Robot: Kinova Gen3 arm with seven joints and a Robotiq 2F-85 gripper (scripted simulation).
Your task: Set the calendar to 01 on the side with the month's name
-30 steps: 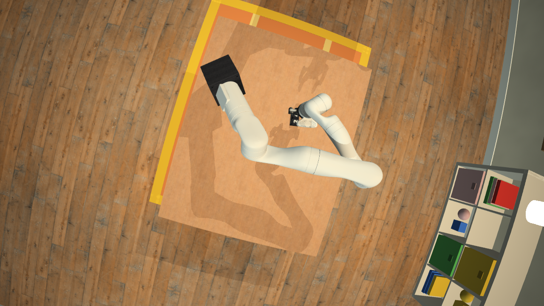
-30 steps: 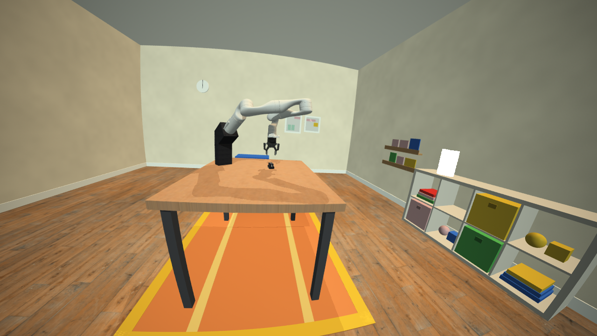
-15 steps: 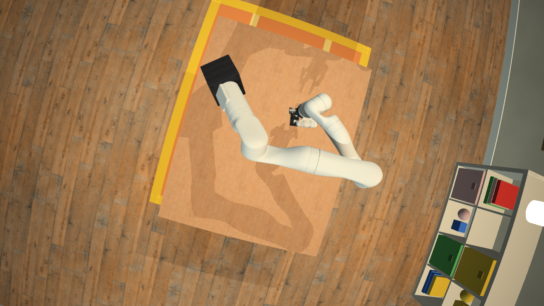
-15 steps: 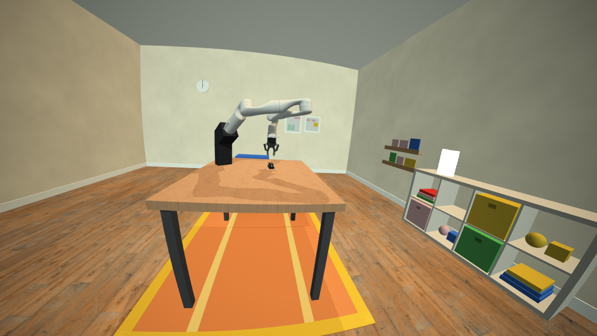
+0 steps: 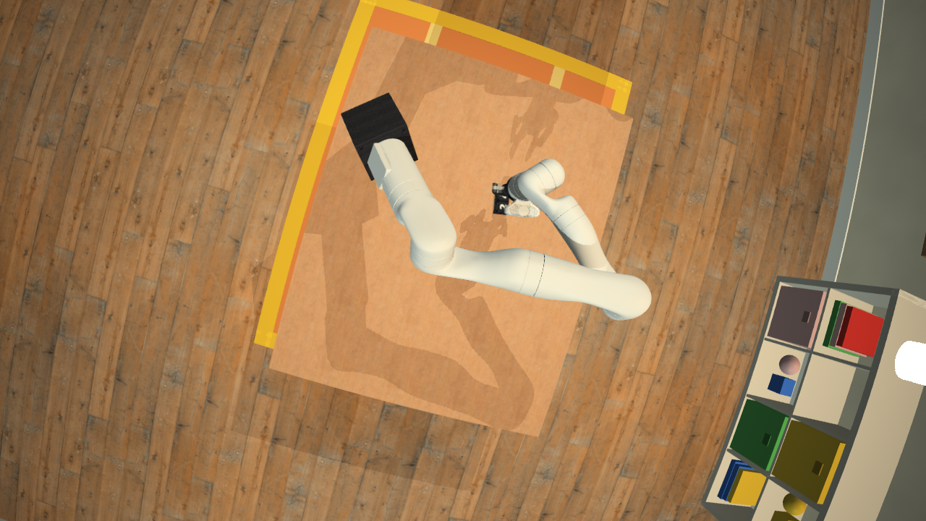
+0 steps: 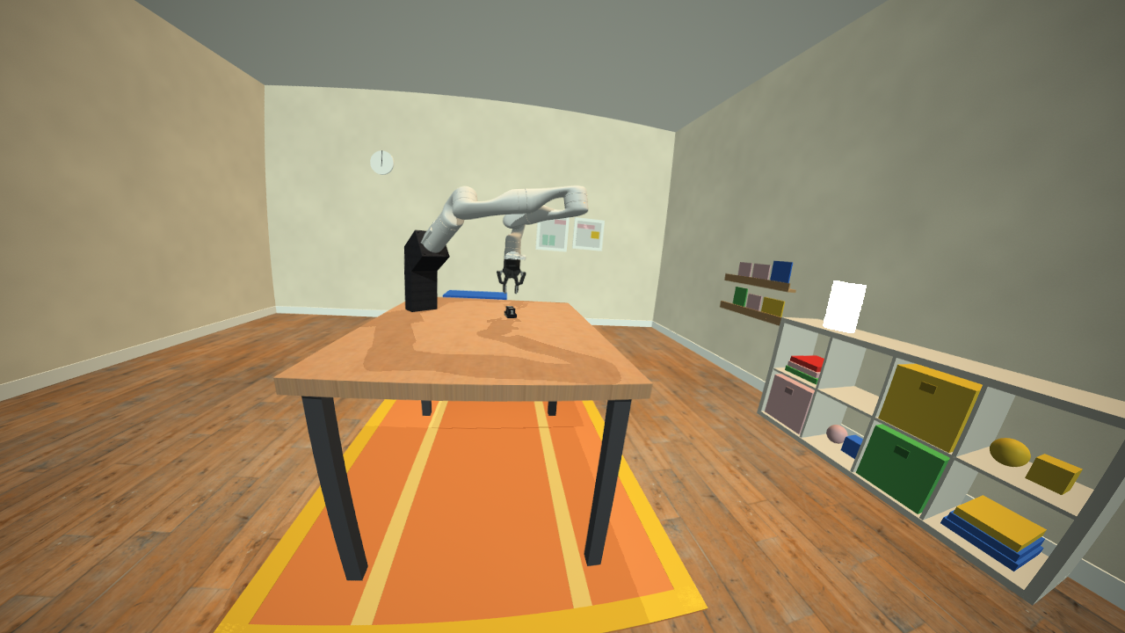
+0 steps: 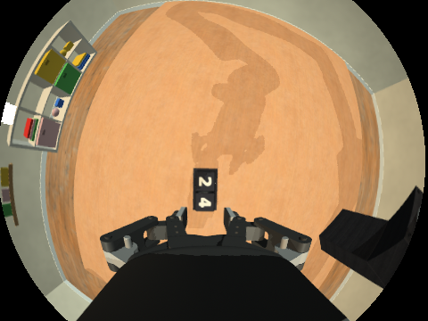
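Now: hand 9 cm above the black digit cube, 3 cm to the left of it and 1 cm past it. Also, from my hand: black calendar tray (11 cm below, 2 cm to the right).
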